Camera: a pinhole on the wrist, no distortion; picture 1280 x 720 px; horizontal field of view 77.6 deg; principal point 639.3 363.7 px. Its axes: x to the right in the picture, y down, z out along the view. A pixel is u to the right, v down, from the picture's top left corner.
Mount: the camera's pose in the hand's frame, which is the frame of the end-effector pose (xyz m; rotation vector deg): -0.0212 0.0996 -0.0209 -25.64 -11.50 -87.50
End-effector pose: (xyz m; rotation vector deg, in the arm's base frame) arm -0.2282 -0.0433 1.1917 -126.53 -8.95 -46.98
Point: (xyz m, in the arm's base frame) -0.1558 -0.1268 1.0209
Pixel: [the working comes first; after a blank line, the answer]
In the camera's frame: -0.0490 -0.0279 0.1116

290 165
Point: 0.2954 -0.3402 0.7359
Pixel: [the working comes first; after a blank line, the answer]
In the camera's frame: -0.3928 0.1390 0.5409

61 568
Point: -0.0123 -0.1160 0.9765
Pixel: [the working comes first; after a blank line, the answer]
In the camera's frame: -0.0681 0.0384 0.2455

418 488
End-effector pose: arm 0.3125 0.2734 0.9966 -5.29 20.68 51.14
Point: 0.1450 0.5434 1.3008
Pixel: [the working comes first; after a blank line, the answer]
In the camera's frame: -0.0728 -0.0328 0.3829

488 296
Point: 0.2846 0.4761 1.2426
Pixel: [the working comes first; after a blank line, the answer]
In the camera's frame: 0.0582 0.0241 0.2991

794 428
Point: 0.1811 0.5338 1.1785
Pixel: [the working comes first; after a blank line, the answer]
In the camera's frame: -0.0739 0.0396 0.2775

427 477
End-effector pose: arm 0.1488 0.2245 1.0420 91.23 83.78 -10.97
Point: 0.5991 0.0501 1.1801
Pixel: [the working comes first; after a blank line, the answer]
In the camera's frame: -0.1939 -0.1137 0.3666

218 117
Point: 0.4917 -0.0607 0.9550
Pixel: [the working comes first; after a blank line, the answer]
In the camera's frame: 0.0728 -0.0936 0.4213

777 187
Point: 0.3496 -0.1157 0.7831
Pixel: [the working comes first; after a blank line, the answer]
In the camera's frame: 0.3000 -0.0660 0.4016

1234 233
